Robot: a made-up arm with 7 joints. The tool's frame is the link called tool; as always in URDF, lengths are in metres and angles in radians.
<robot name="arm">
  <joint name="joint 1" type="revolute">
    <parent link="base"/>
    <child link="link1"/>
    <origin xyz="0 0 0.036" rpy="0 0 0"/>
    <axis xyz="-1 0 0"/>
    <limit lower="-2.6" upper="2.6" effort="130" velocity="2.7"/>
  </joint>
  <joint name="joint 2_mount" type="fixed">
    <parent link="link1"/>
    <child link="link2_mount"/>
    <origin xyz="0.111 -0.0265 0.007" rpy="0 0 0"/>
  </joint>
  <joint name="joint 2" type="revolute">
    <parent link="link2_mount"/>
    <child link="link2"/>
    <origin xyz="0.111 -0.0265 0.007" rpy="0 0 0"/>
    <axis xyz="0 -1 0"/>
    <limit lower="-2.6" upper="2.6" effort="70" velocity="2.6"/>
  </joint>
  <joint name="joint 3" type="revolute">
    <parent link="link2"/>
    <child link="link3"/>
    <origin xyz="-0.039 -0.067 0.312" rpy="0 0 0"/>
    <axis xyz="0 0 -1"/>
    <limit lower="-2.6" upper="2.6" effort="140" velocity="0.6"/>
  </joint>
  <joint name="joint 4" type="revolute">
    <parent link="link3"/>
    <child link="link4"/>
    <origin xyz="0.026 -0.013 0.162" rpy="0 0 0"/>
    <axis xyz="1 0 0"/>
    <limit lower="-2.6" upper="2.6" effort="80" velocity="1"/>
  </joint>
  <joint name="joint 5" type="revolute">
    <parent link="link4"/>
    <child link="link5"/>
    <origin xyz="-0.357 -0.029 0.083" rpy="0 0 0"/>
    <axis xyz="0 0 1"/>
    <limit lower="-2.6" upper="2.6" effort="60" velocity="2.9"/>
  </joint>
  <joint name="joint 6" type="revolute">
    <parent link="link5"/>
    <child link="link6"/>
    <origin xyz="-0.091 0.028 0.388" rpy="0 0 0"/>
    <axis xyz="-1 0 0"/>
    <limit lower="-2.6" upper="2.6" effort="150" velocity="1.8"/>
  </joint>
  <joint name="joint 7" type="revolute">
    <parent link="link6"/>
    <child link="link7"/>
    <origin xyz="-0.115 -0.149 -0.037" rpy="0 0 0"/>
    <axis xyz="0 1 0"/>
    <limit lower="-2.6" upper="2.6" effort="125" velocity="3"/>
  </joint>
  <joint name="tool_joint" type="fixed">
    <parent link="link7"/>
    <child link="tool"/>
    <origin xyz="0.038 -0.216 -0.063" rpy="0 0 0"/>
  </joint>
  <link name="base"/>
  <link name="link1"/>
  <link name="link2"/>
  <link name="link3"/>
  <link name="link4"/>
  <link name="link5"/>
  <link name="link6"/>
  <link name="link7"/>
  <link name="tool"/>
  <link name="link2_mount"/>
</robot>
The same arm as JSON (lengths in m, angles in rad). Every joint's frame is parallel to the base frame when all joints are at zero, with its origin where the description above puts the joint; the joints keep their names.
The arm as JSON. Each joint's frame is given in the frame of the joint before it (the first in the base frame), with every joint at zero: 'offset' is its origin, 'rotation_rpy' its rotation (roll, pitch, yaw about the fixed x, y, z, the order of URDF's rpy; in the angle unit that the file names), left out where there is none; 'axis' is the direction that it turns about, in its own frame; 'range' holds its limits. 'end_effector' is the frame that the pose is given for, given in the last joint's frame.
{"length_unit": "m", "angle_unit": "rad", "chain": [
  {"id": "joint 1", "offset": [0.0, 0.0, 0.036], "axis": [-1.0, 0.0, 0.0], "range": [-2.6, 2.6]},
  {"id": "joint 2", "offset": [0.222, -0.053, 0.014], "axis": [0.0, -1.0, 0.0], "range": [-2.6, 2.6]},
  {"id": "joint 3", "offset": [-0.039, -0.067, 0.312], "axis": [0.0, 0.0, -1.0], "range": [-2.6, 2.6]},
  {"id": "joint 4", "offset": [0.026, -0.013, 0.162], "axis": [1.0, 0.0, 0.0], "range": [-2.6, 2.6]},
  {"id": "joint 5", "offset": [-0.357, -0.029, 0.083], "axis": [0.0, 0.0, 1.0], "range": [-2.6, 2.6]},
  {"id": "joint 6", "offset": [-0.091, 0.028, 0.388], "axis": [-1.0, 0.0, 0.0], "range": [-2.6, 2.6]},
  {"id": "joint 7", "offset": [-0.115, -0.149, -0.037], "axis": [0.0, 1.0, 0.0], "range": [-2.6, 2.6]}
], "end_effector": {"offset": [0.038, -0.216, -0.063]}}

